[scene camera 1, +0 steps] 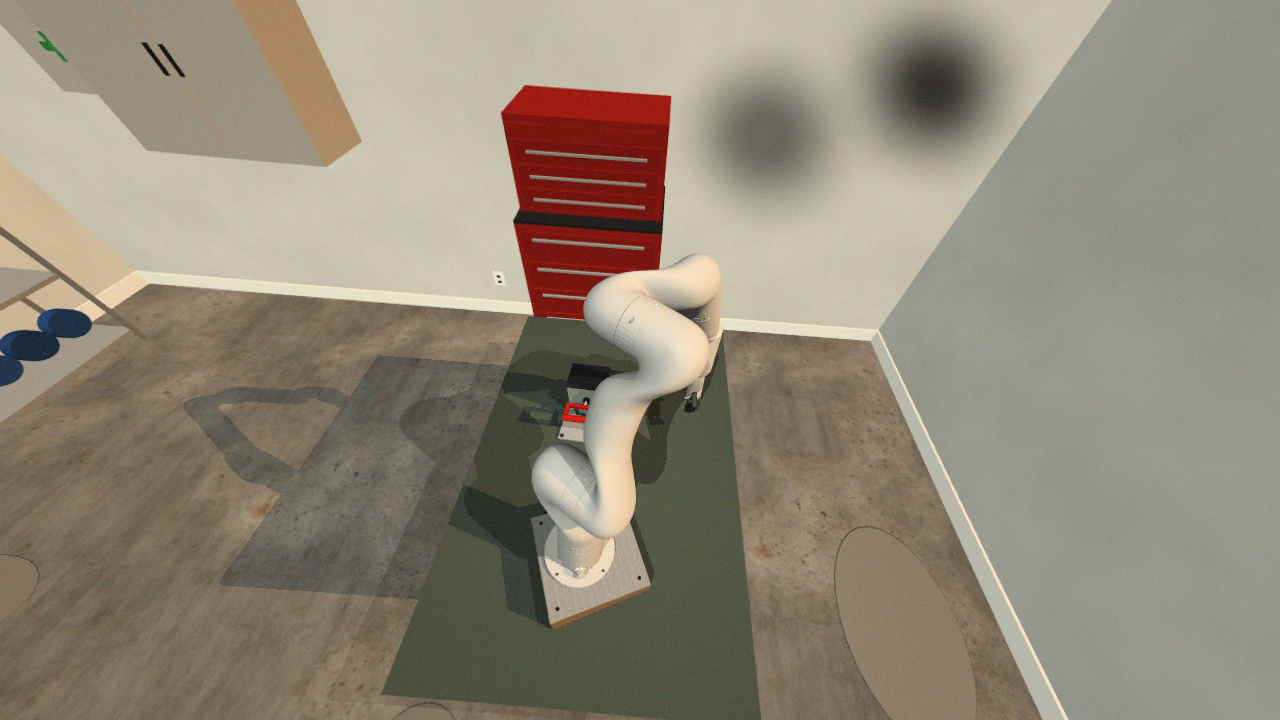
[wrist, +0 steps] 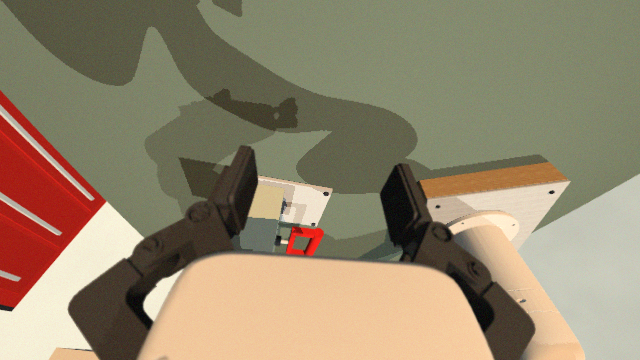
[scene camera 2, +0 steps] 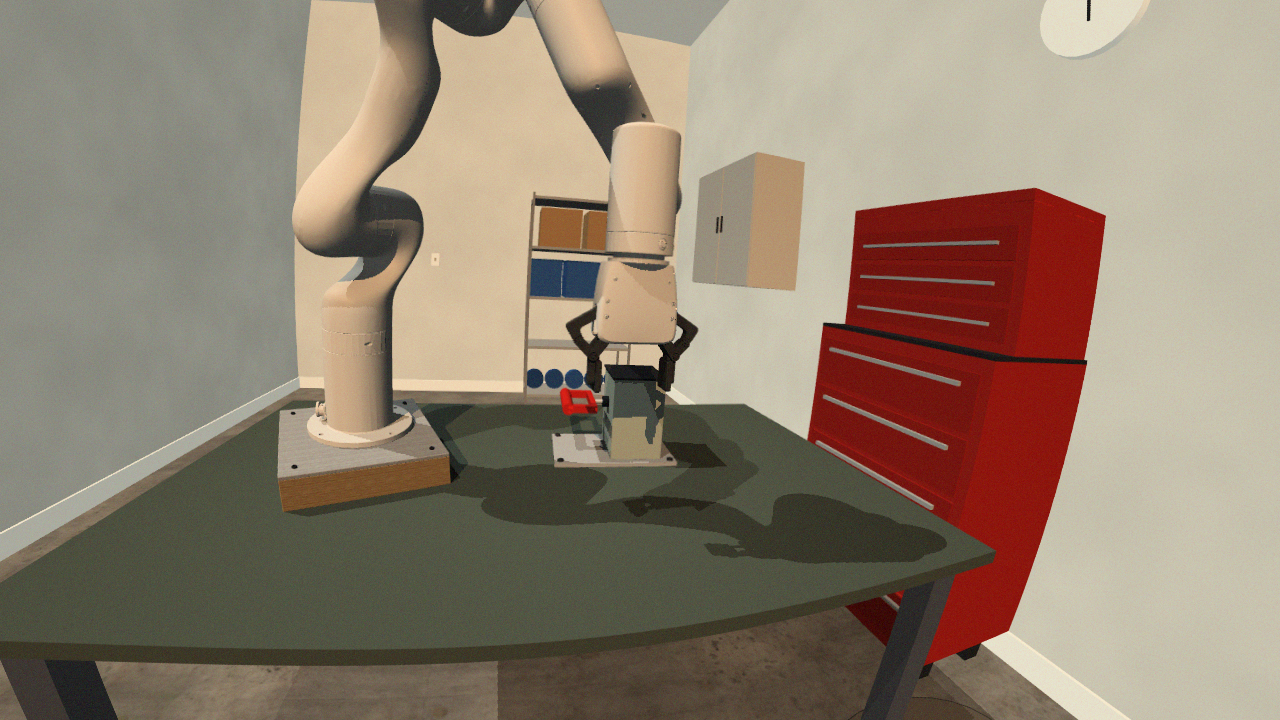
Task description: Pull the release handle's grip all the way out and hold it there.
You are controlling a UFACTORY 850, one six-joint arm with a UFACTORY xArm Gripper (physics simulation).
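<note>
The release handle's red grip (scene camera 1: 572, 418) (scene camera 2: 566, 402) (wrist: 315, 242) is a rectangular loop on a short shaft, on the robot-base side of a box-shaped housing (scene camera 1: 588, 376) (scene camera 2: 635, 429) (wrist: 267, 202). The housing is upright with a black top and stands on a light base plate (scene camera 1: 570, 432) (scene camera 2: 570, 450) (wrist: 320, 194). My gripper (scene camera 1: 691, 404) (scene camera 2: 630, 380) (wrist: 323, 171) is open and empty, pointing down. It is apart from the grip, off to the housing's right side in scene camera 1. The arm hides part of the grip there.
The robot's base block (scene camera 1: 604, 591) (scene camera 2: 362, 479) (wrist: 495, 180) stands on the green table (scene camera 1: 689, 617) (scene camera 2: 358, 573) (wrist: 500, 75). A red tool cabinet (scene camera 1: 590, 134) (scene camera 2: 1029, 465) (wrist: 30, 200) stands beyond the table's far end. Arm shadows fall around the housing.
</note>
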